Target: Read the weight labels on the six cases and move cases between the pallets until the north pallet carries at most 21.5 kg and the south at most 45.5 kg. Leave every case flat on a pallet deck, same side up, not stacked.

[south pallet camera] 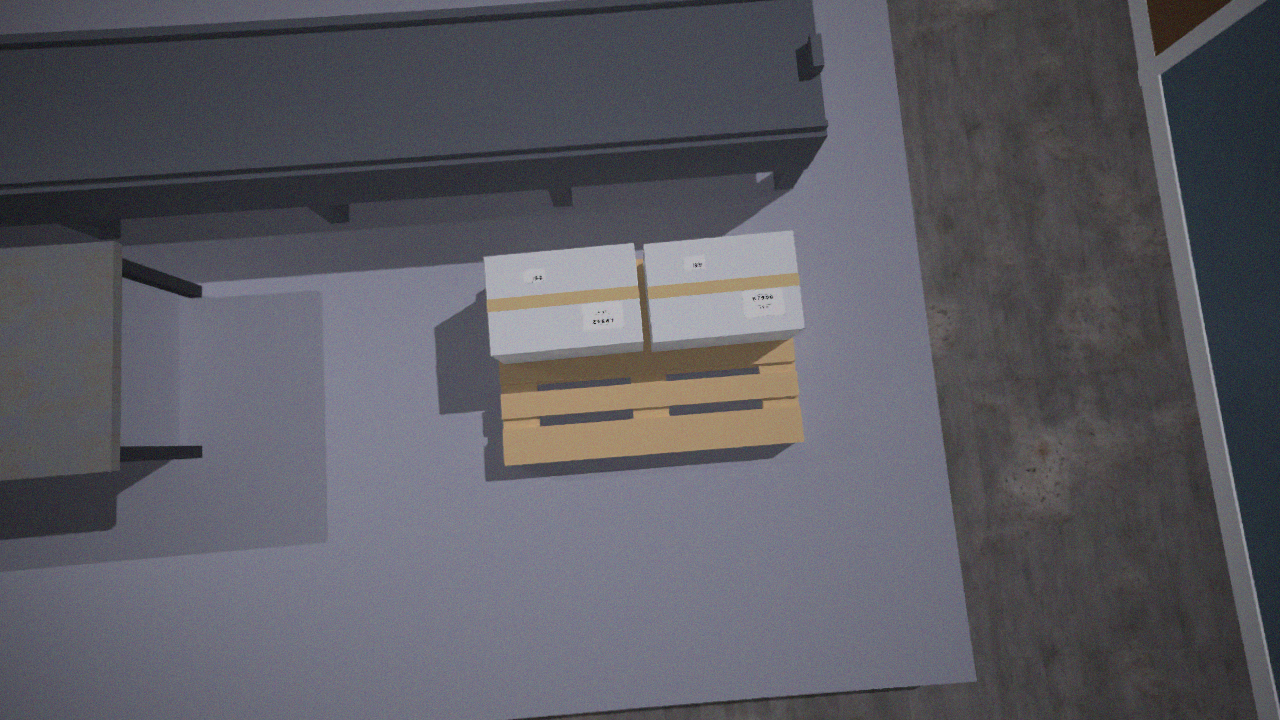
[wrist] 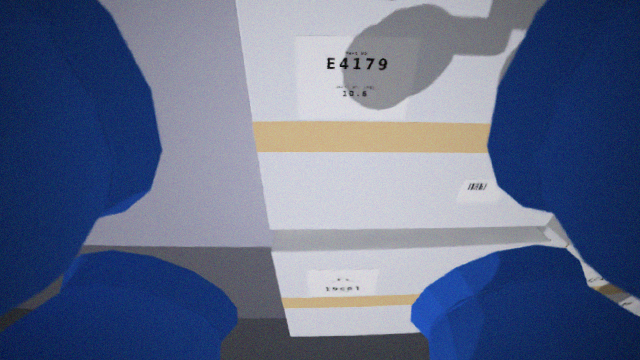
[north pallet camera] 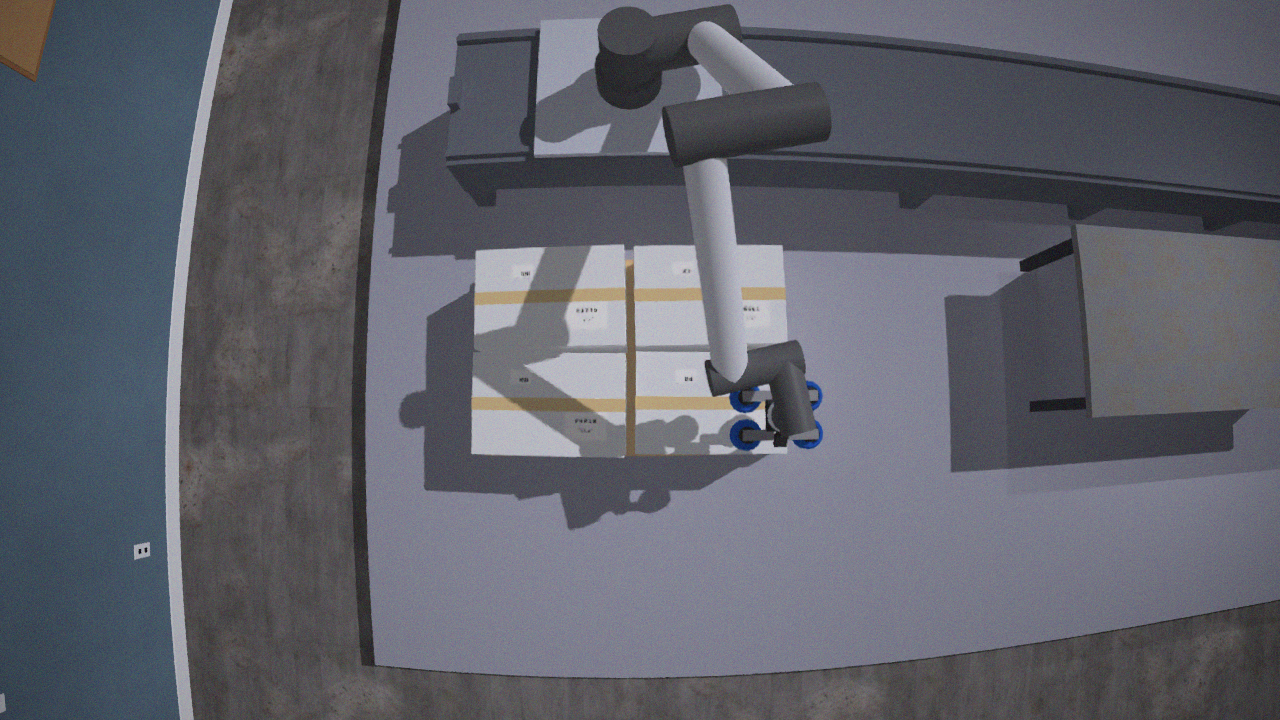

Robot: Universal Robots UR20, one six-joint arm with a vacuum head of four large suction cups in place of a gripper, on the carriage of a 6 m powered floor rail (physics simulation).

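Places are measured from the arm's base along level axes (x left, y ahead, z down), in centimetres.
Pixels of known places: hand, its tool point: (wrist: 324, 236).
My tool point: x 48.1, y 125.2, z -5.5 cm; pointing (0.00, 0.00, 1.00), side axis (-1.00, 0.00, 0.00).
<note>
Behind a point stands the place of what it marks.
In the north pallet camera, four white taped cases lie flat on the north pallet (north pallet camera: 630, 385) @[x -0.7, y 111.7, z 42.7 cm]: upper left (north pallet camera: 501, 317) @[x -47.8, y 87.9, z 14.8 cm], upper right (north pallet camera: 657, 322) @[x 9.7, y 90.4, z 15.8 cm] (wrist: 350, 320) @[x 40.8, y 70.3, z 15.9 cm], lower left (north pallet camera: 501, 438) @[x -47.4, y 132.4, z 14.3 cm] and lower right (north pallet camera: 657, 367) @[x 9.5, y 106.6, z 18.3 cm] (wrist: 350, 175) @[x 43.3, y 113.6, z 18.4 cm]. The lower-right label reads E4179 and, in small print, 10.6. The other north weights are too small to read. My vacuum head (north pallet camera: 776, 415) @[x 48.1, y 125.2, z -5.5 cm] (wrist: 322, 190) @[x 48.1, y 125.2, z -5.5 cm] is open, bearing no case, above the right end of the lower-right case. The south pallet (south pallet camera: 653, 436) @[x 548.8, y 133.1, z 42.6 cm] carries a left case (south pallet camera: 563, 335) @[x 518.3, y 93.8, z 16.0 cm] and a right case (south pallet camera: 707, 317) @[x 571.8, y 91.3, z 16.4 cm] along its upper side; their weights are unreadable.
The floor rail (north pallet camera: 984, 116) (south pallet camera: 402, 98) runs above both pallets in the views, with the arm's pale carriage (north pallet camera: 559, 44) @[x -27.0, y -17.9, z 0.0 cm] at its north end. A table (north pallet camera: 1181, 322) @[x 239.1, y 90.9, z 4.0 cm] (south pallet camera: 53, 358) @[x 345.6, y 90.1, z 4.0 cm] stands between the pallets. The south pallet's lower deck boards are bare.
</note>
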